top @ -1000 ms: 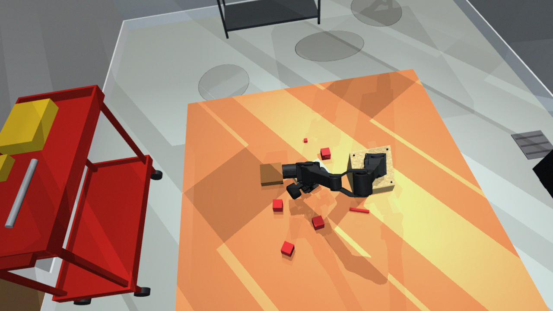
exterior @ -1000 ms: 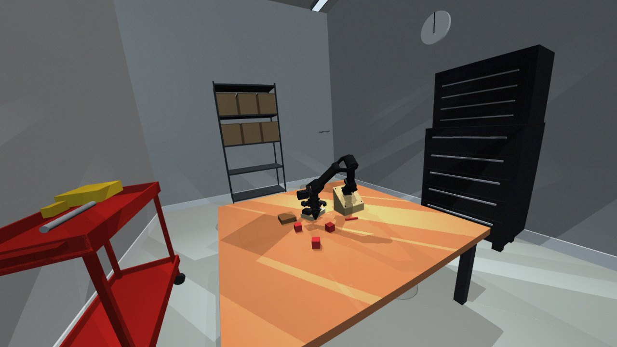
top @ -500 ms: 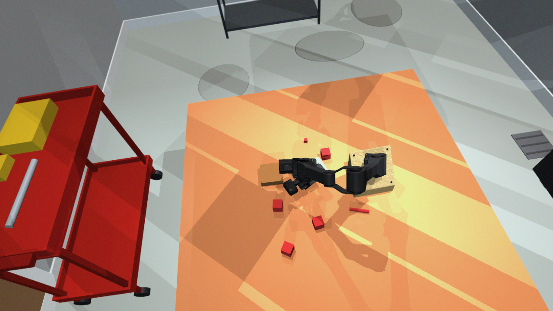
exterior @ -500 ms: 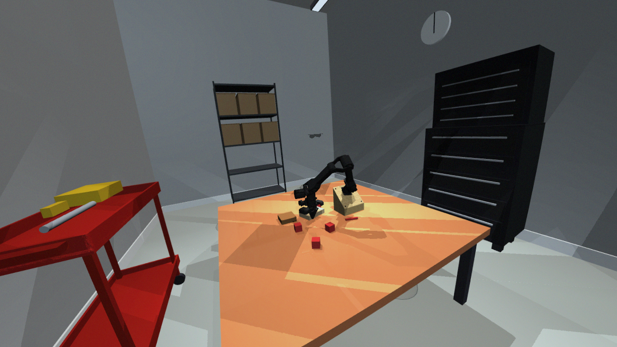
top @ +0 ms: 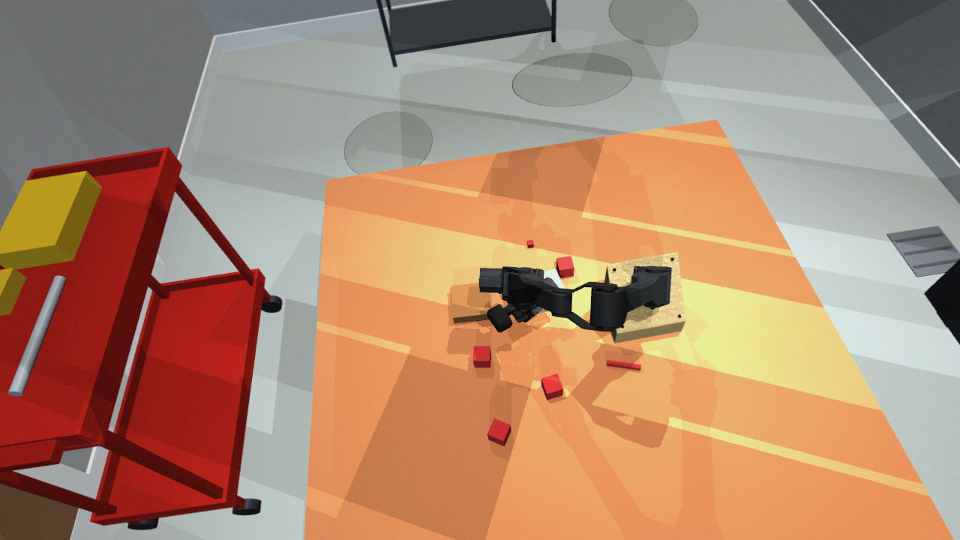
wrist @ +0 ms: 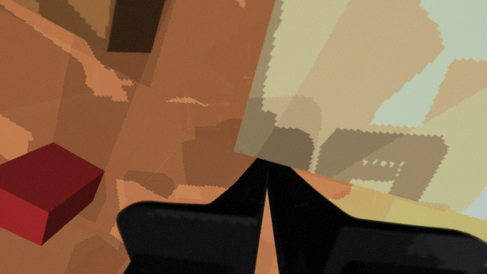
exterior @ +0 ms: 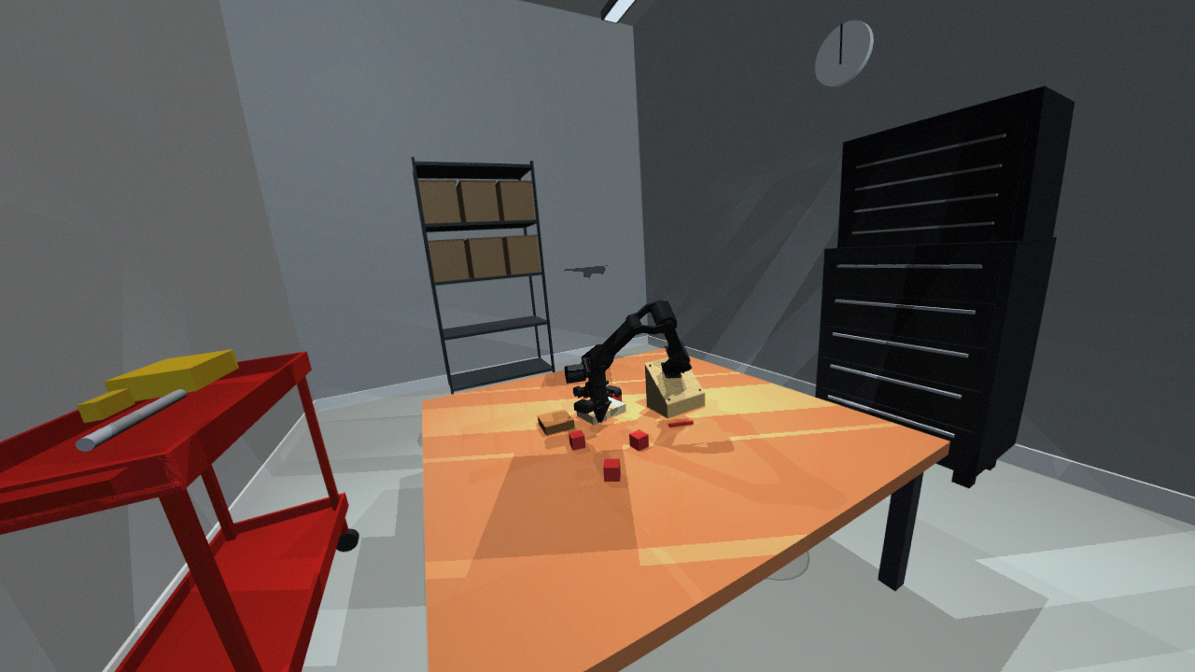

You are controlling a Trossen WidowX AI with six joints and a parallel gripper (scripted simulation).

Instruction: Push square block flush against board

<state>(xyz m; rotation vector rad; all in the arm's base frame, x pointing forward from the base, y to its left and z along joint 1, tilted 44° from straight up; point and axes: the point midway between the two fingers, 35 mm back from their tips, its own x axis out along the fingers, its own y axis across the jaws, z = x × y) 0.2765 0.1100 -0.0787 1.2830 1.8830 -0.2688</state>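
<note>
Right now my gripper tip is 80 mm to the left of the board, 30 mm past it and 10 mm below it. The rest, counted from my gripper tip: thin red stick (230 mm behind, 130 mm to the left); square block (140 mm ahead, 60 mm to the right, 10 mm above).
</note>
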